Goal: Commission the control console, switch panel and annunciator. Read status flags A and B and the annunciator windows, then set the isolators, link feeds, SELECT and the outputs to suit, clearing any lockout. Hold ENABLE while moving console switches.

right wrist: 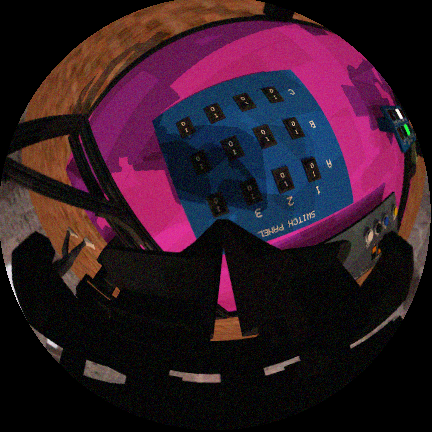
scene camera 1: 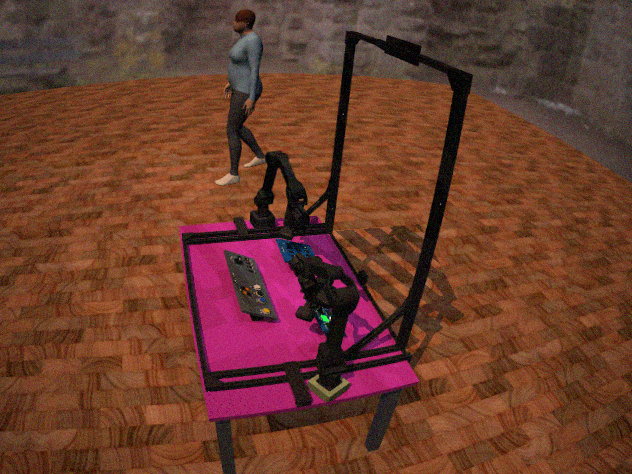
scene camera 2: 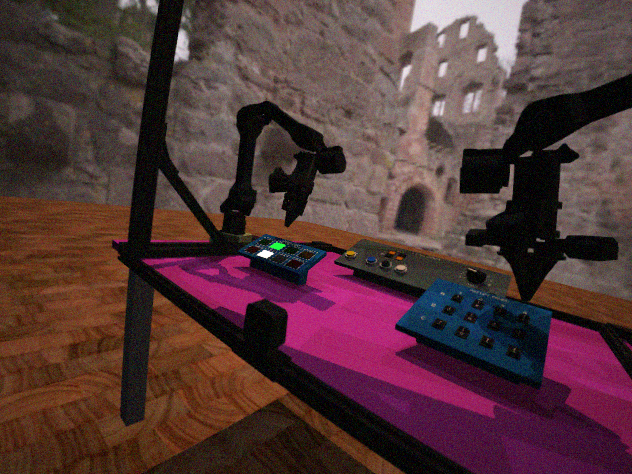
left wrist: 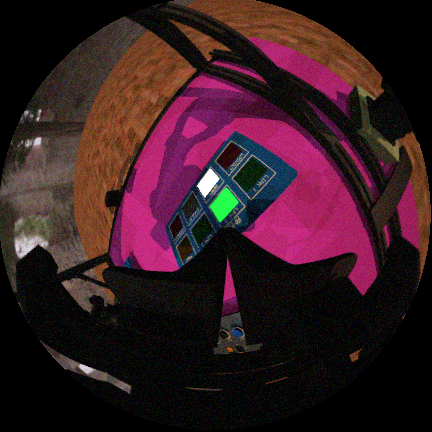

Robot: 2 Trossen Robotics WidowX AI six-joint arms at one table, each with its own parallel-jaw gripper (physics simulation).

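Seen in the pictures: left gripper, fingertip midpoint: [scene camera 1: 320, 310] [scene camera 2: 286, 226] [left wrist: 225, 232]; right gripper, fingertip midpoint: [right wrist: 221, 224] [scene camera 2: 525, 300]; left arm's base at its link origin: [scene camera 1: 329, 381] [scene camera 2: 232, 232]; right arm's base at its link origin: [scene camera 1: 262, 213].
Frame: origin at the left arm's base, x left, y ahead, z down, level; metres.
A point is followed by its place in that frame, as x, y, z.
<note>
The blue annunciator [scene camera 2: 290, 250] @[-0.224, 0.260, -0.023] [left wrist: 277, 172] @[-0.160, 0.173, -0.033] has one window lit green [scene camera 2: 277, 245] @[-0.204, 0.221, -0.025] [left wrist: 223, 204] @[-0.204, 0.222, -0.025] and one lit white [scene camera 2: 265, 254] @[-0.242, 0.207, -0.005] [left wrist: 208, 182] @[-0.236, 0.206, -0.008]. Its LOCKOUT and LINK 1 windows are dark. My left gripper [scene camera 2: 289, 224] @[-0.181, 0.229, -0.073] [left wrist: 225, 232] @[-0.181, 0.229, -0.073] is shut and empty above it. The blue switch panel [scene camera 2: 428, 306] @[-0.415, 0.543, -0.017] [right wrist: 310, 145] @[-0.401, 0.573, -0.026] carries rows A, B and C of black rockers; their positions are hard to read. My right gripper [scene camera 2: 526, 298] @[-0.428, 0.675, -0.060] [right wrist: 221, 224] @[-0.428, 0.675, -0.060] is shut and empty above its title edge. The grey console [scene camera 1: 250, 278] @[-0.146, 0.587, -0.021] [scene camera 2: 423, 270] @[-0.131, 0.581, -0.026] has a black knob [scene camera 2: 476, 275] @[-0.177, 0.691, -0.047], round buttons and small orange squares [scene camera 1: 245, 290] @[-0.063, 0.516, -0.042]; flag readings are too small to tell.
The magenta table [scene camera 1: 219, 346] @[0.161, 0.393, 0.040] has black rails [scene camera 1: 196, 316] @[0.146, 0.564, 0.021] along its edges. A tall black frame [scene camera 1: 443, 188] @[-0.342, -0.053, -0.636] rises at the right in scene camera 1. A black block [scene camera 2: 265, 323] @[-0.578, 0.335, -0.001] stands at the table edge. A person [scene camera 1: 246, 63] is on the floor beyond the table.
</note>
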